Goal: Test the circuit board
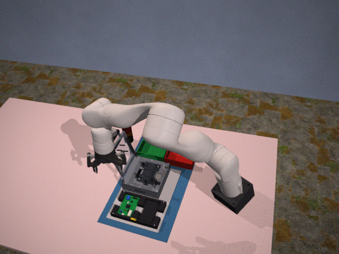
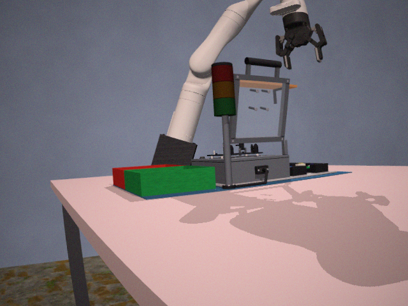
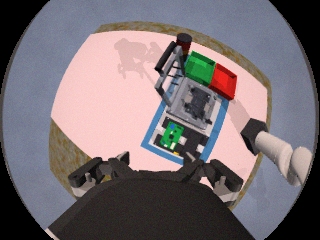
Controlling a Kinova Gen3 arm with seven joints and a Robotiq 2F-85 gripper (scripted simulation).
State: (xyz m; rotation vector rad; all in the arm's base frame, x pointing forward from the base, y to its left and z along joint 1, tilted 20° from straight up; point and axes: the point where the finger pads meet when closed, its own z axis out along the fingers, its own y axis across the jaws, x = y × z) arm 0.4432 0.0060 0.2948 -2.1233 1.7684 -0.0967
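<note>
Right now the green circuit board is 28 cm below my hand, 4 cm behind it and 1 cm to the right of it. From my hand the other things lie so: tester lid: 20 cm to the right, 12 cm below, 1 cm ahead; then green bin: 38 cm to the right, 29 cm below, 11 cm behind; then red bin: 35 cm to the right, 29 cm below, 26 cm behind.
</note>
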